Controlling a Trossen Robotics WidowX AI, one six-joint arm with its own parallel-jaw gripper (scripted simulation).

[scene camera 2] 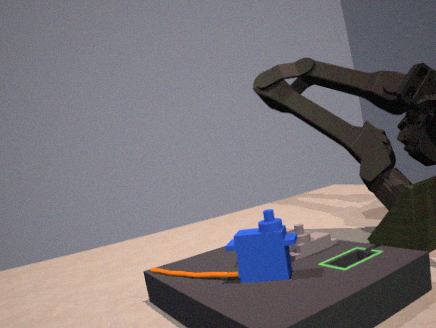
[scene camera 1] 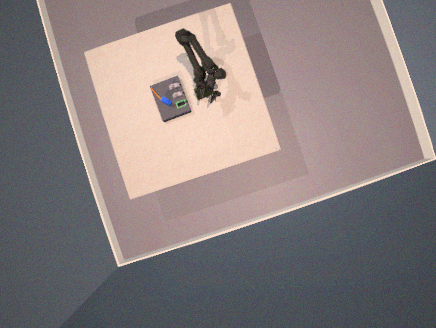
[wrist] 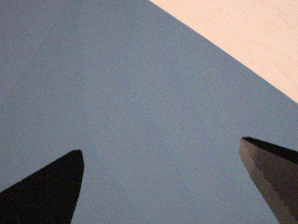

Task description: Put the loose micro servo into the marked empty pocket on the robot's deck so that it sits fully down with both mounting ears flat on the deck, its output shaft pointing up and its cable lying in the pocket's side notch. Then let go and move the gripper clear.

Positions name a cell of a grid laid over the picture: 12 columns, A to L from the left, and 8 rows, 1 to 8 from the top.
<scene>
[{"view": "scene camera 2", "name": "blue micro servo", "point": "H7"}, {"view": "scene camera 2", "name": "dark grey deck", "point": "I8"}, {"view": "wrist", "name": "gripper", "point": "G6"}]
</scene>
